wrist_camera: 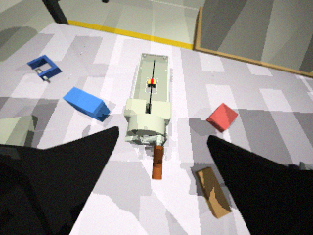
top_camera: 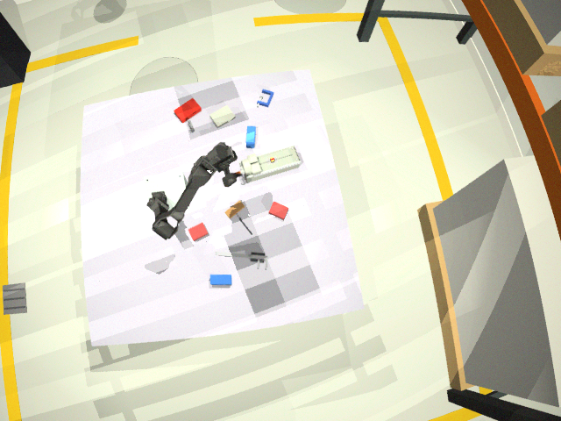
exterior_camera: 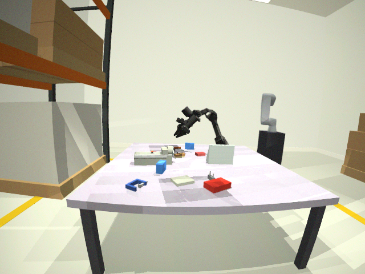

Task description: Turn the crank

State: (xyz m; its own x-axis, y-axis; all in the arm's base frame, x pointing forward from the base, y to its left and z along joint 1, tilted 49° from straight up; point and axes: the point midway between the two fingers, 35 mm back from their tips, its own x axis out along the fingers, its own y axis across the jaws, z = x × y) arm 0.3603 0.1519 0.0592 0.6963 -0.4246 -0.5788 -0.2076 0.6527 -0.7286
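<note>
My gripper tip is 10 mm past the crank, 10 mm to the right of it and 90 mm above it. Round my gripper tip: red pointer 150 mm ahead, 60 mm to the left, 110 mm below; then orange-brown crank handle 20 mm behind, 10 mm to the right, 80 mm below; then brown block 40 mm behind, 140 mm to the right, 180 mm below.
</note>
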